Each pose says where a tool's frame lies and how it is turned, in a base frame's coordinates. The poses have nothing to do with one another.
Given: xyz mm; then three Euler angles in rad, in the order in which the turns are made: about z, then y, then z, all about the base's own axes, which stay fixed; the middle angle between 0 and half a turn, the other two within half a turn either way.
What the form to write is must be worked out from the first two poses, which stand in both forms.
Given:
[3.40 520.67 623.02 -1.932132 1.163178 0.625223]
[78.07 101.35 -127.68 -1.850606 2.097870 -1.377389]
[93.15 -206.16 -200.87 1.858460 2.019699 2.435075]
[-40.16 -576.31 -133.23 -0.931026 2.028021 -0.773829]
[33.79 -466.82 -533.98 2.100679 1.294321 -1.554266]
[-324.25 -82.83 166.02 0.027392 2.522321 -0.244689]
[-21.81 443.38 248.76 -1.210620 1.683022 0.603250]
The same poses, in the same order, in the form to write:
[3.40 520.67 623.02 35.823 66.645 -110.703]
[78.07 101.35 -127.68 -78.919 120.199 -106.032]
[93.15 -206.16 -200.87 139.520 115.720 106.482]
[-40.16 -576.31 -133.23 -44.337 116.197 -53.344]
[33.79 -466.82 -533.98 -89.053 74.159 120.360]
[-324.25 -82.83 166.02 -14.020 144.518 1.569]
[-21.81 443.38 248.76 34.564 96.430 -69.363]

